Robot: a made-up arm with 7 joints.
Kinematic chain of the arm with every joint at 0, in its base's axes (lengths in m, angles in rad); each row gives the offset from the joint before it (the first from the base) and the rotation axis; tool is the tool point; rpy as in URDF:
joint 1: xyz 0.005 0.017 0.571 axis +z
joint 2: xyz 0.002 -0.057 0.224 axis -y
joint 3: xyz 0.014 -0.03 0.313 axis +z
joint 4: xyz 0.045 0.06 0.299 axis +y
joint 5: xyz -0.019 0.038 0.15 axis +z
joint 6: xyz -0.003 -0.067 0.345 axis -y
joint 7: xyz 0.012 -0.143 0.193 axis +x
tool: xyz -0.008 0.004 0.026 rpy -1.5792 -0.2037 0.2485
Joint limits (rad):
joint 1: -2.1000..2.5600
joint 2: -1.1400..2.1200
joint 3: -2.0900..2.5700
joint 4: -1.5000..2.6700
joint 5: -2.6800..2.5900
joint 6: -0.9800..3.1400
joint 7: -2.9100..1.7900
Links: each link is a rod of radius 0.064 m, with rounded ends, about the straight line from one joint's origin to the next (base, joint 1, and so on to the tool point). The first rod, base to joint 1, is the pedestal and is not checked.
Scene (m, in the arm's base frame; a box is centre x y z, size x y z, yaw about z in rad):
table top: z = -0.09
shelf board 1: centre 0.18 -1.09 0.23 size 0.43 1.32 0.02 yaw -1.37
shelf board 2: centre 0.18 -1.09 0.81 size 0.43 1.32 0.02 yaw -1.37
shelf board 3: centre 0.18 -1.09 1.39 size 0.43 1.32 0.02 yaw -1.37
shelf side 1: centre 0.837 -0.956 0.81 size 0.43 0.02 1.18 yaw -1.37
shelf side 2: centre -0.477 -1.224 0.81 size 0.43 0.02 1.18 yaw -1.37
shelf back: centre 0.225 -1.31 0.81 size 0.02 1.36 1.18 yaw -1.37
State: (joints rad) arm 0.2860 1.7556 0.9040 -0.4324 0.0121 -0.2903 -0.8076
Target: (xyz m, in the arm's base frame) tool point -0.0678 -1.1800 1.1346
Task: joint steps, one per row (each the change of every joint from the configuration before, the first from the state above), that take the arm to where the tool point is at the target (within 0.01 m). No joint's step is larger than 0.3 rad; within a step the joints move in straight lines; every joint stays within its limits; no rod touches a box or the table.
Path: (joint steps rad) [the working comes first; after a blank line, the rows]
Joints at the target: 1.0830 1.2110 1.1485 -0.7210 -0.0875 -0.2221 -0.8003
Straight joint move there: touches shelf board 2, shelf side 2.

1: 0.0317 -0.2362 -0.0266 -0.1678 0.0292 0.2661 -0.0371
2: 0.0316 -0.2361 -0.0265 -0.1679 0.0292 0.2662 -0.0371
3: 0.0317 -0.2362 -0.0266 -0.1678 0.0292 0.2661 -0.0371
4: 0.0807 -0.2543 -0.0466 -0.1881 -0.1610 -0.0183 0.0071
5: 0.0806 -0.2542 -0.0465 -0.1880 -0.1610 -0.0183 0.0071
6: 0.0807 -0.2542 -0.0466 -0.1880 -0.1610 -0.0184 0.0071
7: 0.1150 0.2316 0.1160 0.1948 0.0739 -0.1688 0.0243
8: 0.1150 0.2317 0.1159 0.1947 0.0740 -0.1688 0.0244
9: 0.1150 0.2317 0.1160 0.1948 0.0740 -0.1688 0.0243
10: 0.1150 0.2316 0.1160 0.1947 0.0739 -0.1688 0.0243

